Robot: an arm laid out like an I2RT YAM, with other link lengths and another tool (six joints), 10 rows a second.
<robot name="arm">
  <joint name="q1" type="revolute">
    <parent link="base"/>
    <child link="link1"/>
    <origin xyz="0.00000 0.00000 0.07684" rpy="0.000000 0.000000 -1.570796"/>
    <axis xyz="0 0 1"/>
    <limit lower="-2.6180" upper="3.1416"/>
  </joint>
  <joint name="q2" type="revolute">
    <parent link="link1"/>
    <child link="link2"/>
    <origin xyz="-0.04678 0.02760 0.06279" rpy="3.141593 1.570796 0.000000"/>
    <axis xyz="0 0 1"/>
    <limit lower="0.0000" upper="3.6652"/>
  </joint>
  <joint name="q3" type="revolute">
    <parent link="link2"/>
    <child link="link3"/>
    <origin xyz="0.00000 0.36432 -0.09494" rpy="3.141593 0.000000 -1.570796"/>
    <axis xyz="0 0 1"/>
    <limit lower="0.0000" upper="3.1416"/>
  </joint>
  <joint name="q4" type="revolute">
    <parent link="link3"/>
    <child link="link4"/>
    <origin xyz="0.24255 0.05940 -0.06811" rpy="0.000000 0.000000 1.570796"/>
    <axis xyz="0 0 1"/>
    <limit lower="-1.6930" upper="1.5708"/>
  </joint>
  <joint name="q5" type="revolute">
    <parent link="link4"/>
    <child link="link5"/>
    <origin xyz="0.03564 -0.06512 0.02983" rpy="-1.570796 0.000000 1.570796"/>
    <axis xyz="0 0 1"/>
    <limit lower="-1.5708" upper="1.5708"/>
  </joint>
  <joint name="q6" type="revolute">
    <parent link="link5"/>
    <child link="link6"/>
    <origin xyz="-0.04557 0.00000 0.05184" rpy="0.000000 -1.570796 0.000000"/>
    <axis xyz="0 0 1"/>
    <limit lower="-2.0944" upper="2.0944"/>
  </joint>
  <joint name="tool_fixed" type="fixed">
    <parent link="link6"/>
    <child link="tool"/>
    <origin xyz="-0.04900 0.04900 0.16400" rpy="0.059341 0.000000 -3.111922"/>
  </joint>
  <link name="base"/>
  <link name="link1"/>
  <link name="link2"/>
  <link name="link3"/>
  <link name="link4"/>
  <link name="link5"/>
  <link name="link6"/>
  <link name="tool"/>
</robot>
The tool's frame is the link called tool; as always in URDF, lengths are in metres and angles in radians.
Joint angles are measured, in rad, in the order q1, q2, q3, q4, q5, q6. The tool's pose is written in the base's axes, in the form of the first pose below.
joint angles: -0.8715 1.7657 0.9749 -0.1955 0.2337 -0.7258
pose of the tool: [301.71, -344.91, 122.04, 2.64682, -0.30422, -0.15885]
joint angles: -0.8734 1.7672 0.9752 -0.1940 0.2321 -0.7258
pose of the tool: [301.60, -345.59, 121.74, 2.64767, -0.30532, -0.16012]
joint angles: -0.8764 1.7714 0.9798 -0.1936 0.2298 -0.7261
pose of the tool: [302.04, -347.48, 121.67, 2.64856, -0.30702, -0.16187]
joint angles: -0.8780 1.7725 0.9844 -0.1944 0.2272 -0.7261
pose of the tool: [302.87, -348.74, 122.78, 2.64842, -0.31048, -0.16199]
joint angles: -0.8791 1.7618 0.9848 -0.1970 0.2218 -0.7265
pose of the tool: [303.14, -348.00, 127.26, 2.64597, -0.31962, -0.15899]
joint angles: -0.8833 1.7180 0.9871 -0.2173 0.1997 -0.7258
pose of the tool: [302.79, -343.00, 144.37, 2.64237, -0.35131, -0.14991]
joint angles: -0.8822 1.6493 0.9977 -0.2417 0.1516 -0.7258
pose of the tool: [308.51, -332.62, 175.10, 2.63225, -0.41757, -0.11589]
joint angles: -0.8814 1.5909 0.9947 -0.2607 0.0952 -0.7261
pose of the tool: [312.17, -317.29, 197.05, 2.63766, -0.47374, -0.08103]
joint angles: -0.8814 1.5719 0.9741 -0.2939 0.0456 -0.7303
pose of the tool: [309.72, -297.62, 192.72, 2.69365, -0.47492, -0.07157]
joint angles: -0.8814 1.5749 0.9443 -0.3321 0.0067 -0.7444
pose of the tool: [303.12, -276.61, 175.45, 2.76873, -0.44215, -0.07017]
